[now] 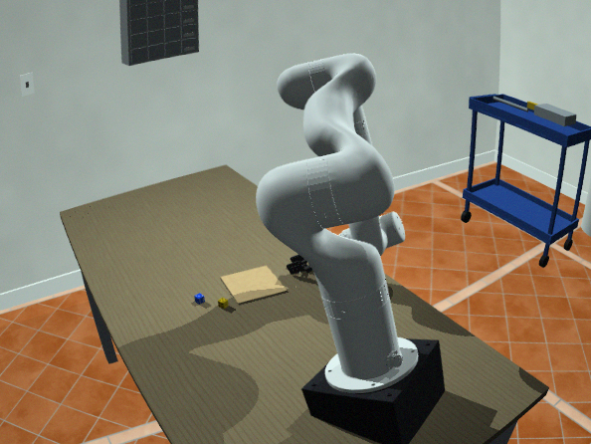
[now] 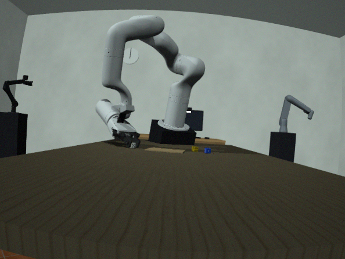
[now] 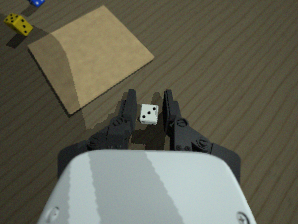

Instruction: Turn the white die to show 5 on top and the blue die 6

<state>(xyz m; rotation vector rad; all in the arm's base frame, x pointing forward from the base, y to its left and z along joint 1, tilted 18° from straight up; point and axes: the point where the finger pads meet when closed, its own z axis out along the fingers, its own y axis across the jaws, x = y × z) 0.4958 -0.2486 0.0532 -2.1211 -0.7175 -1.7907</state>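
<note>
Right now my hand is 10 mm above the white die. The rest, counted from my hand: tan mat: 30 mm ahead, 130 mm to the left, 20 mm below; then yellow die: 250 mm to the left, 10 mm below; then blue die: 60 mm ahead, 290 mm to the left, 10 mm below.
</note>
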